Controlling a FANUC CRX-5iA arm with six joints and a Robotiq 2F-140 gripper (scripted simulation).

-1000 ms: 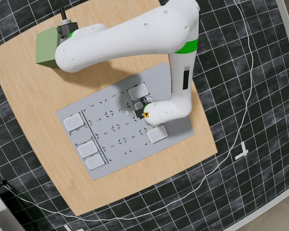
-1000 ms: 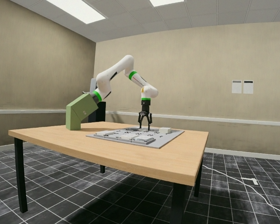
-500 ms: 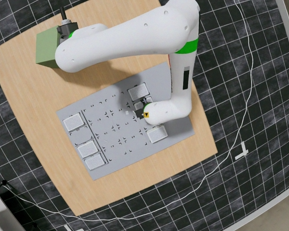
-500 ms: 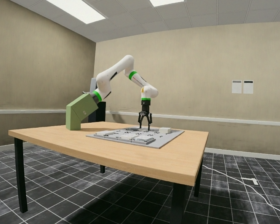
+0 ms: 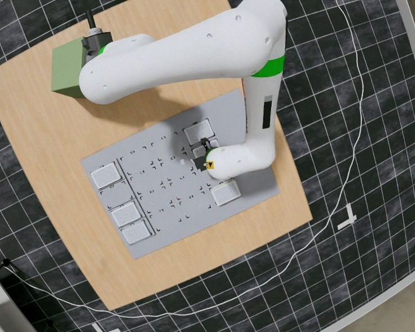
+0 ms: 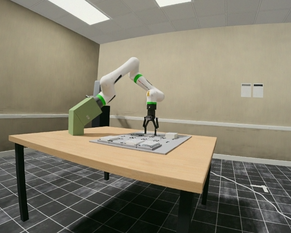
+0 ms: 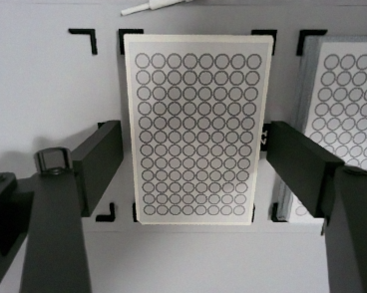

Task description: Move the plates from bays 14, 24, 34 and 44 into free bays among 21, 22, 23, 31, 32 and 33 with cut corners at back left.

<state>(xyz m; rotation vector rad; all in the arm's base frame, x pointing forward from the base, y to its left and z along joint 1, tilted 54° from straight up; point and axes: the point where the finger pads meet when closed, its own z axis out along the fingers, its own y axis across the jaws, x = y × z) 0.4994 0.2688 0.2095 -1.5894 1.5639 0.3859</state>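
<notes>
Right now the sealed plate is 11 cm behind my hand, 2 cm to the right of it and 2 cm below it. Also, from my hand: white block (21 cm ahead, 4 cm to the left, 1 cm below).
</notes>
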